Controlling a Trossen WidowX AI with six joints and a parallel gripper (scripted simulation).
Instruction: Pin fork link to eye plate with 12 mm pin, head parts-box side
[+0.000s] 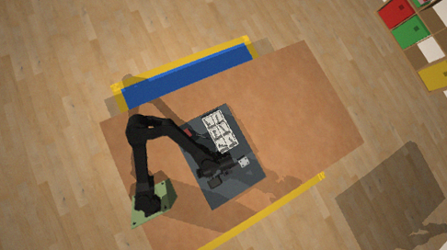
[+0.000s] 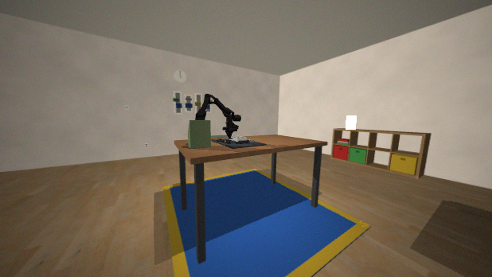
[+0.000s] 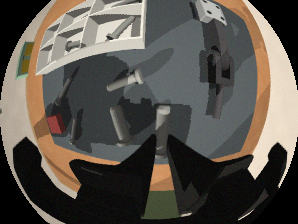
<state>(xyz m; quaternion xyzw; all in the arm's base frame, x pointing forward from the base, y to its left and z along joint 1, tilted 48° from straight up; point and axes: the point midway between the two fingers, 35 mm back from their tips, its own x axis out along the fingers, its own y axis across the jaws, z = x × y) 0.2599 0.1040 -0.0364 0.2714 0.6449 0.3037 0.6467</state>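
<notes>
The grey pin lies 3 cm below my hand and 1 cm ahead of it. Round my hand: grey mat (9 cm ahead, 8 cm below, 3 cm to the left); pale block (19 cm ahead, 7 cm to the right, 6 cm below); white parts box (14 cm ahead, 13 cm to the left, 6 cm below).
</notes>
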